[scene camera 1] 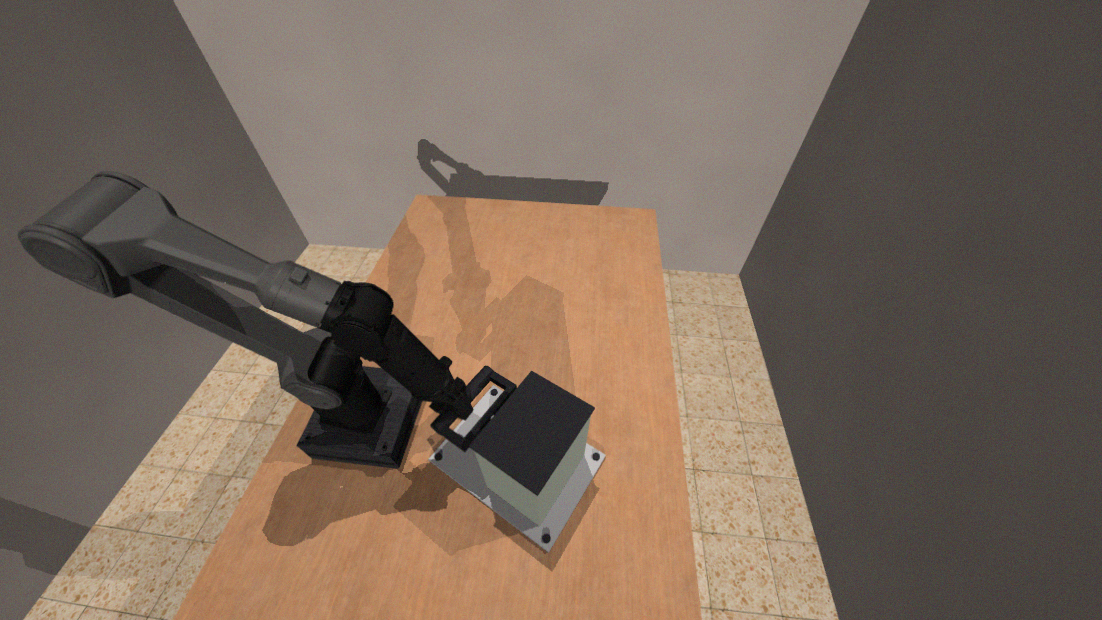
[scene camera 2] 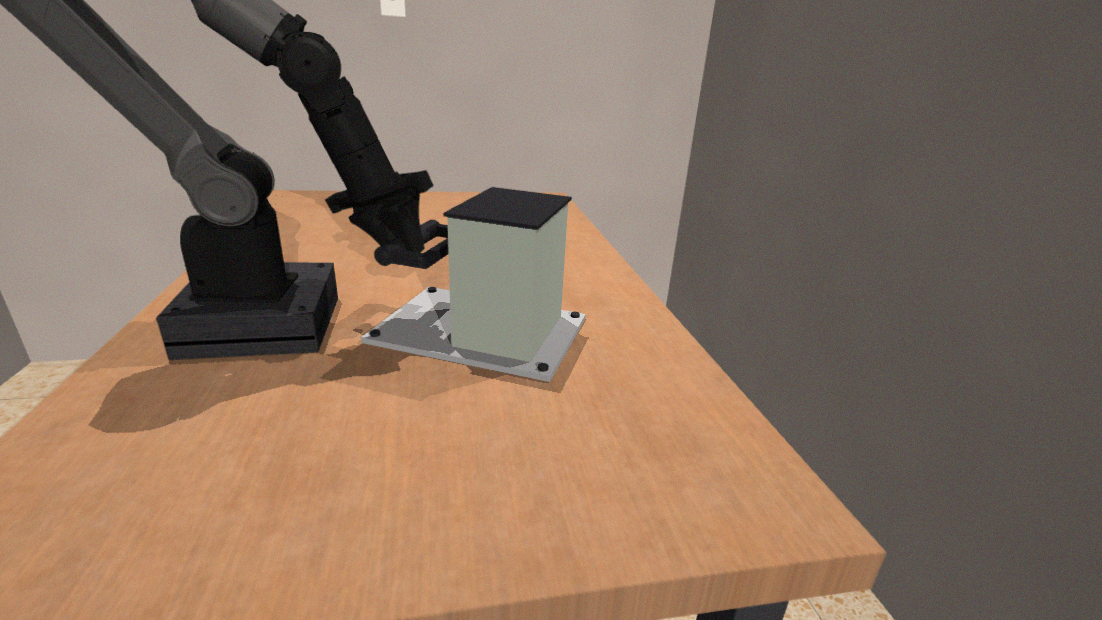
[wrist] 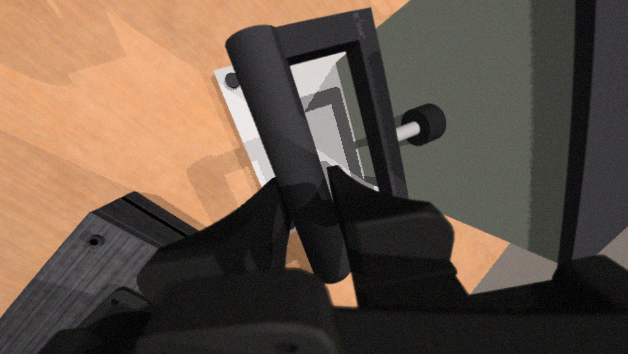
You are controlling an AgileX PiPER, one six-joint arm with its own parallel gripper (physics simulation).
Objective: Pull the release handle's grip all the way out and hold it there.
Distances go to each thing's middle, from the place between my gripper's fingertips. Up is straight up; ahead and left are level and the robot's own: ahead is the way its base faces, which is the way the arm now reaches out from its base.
Labels:
Now: the grey plate [scene camera 2: 422,326] 90 mm below my hand, 90 mm ahead of it and 20 mm to the right of it.

